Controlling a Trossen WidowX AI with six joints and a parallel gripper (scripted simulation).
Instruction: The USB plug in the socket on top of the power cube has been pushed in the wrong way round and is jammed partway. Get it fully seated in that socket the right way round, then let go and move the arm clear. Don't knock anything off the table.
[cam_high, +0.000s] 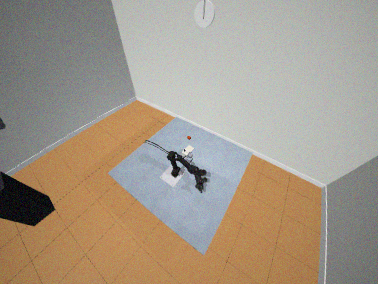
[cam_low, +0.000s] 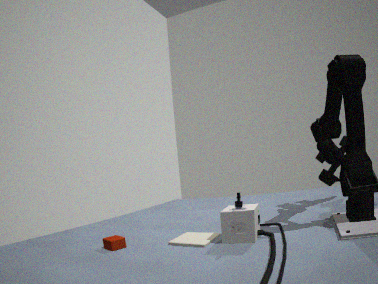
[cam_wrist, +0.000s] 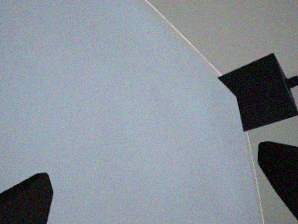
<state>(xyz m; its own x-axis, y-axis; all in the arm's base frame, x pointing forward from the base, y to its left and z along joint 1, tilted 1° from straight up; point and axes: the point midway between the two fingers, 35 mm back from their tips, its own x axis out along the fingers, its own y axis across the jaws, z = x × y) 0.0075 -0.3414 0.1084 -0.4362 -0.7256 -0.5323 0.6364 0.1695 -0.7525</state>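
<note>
The dark USB plug lies 460 mm to the left of my gripper tip and 300 mm ahead of it. The rest, counted from my gripper tip: flat cream pad: 470 mm to the left, 410 mm ahead, 90 mm below; red block: 590 mm to the left, 560 mm ahead, 80 mm below.
</note>
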